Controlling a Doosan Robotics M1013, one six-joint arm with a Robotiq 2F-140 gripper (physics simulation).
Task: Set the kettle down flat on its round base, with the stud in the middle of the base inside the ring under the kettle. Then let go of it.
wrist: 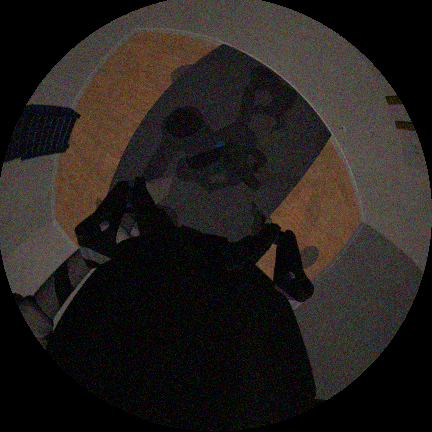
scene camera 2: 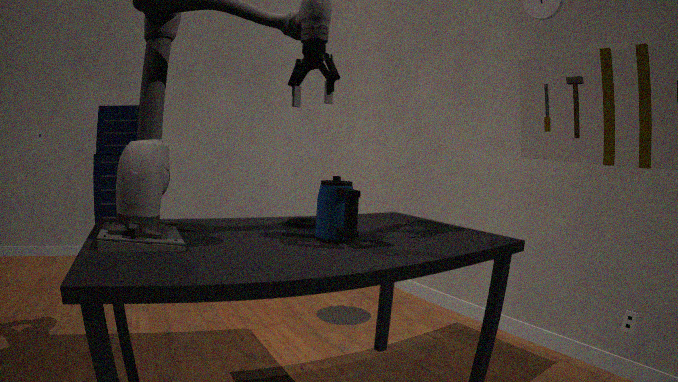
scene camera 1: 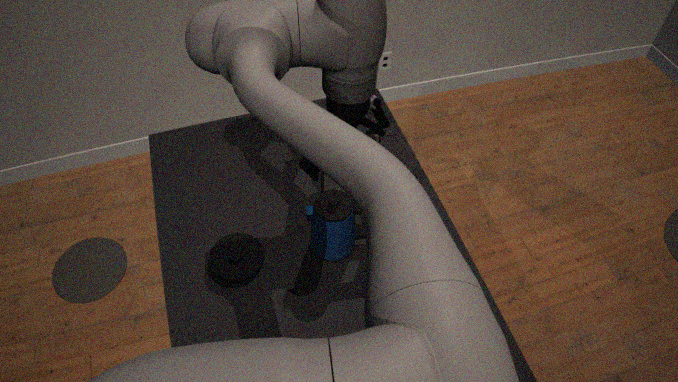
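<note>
The blue kettle [scene camera 1: 334, 237] [scene camera 2: 330, 212] [wrist: 231, 156] with a dark lid stands upright on the dark table, apart from its base. Its black handle [scene camera 2: 352, 212] faces right in scene camera 2; in scene camera 1 the arm hides it. The black round base [scene camera 1: 235, 260] [wrist: 183, 121] lies flat on the table, left of the kettle in scene camera 1. Its stud is too dark to make out, and the ring under the kettle is hidden. My gripper [scene camera 2: 312, 104] [wrist: 209, 196] is open and empty, pointing down high above the kettle; the arm partly hides it in scene camera 1.
The table [scene camera 1: 190, 200] [scene camera 2: 225, 270] also bears the arm's mounting plate [scene camera 2: 175, 243]. The arm [scene camera 1: 415, 240] reaches over the kettle's handle side in scene camera 1. A blue cabinet [scene camera 2: 112, 130] stands behind the arm's base. Tools hang on the wall at the right of scene camera 2.
</note>
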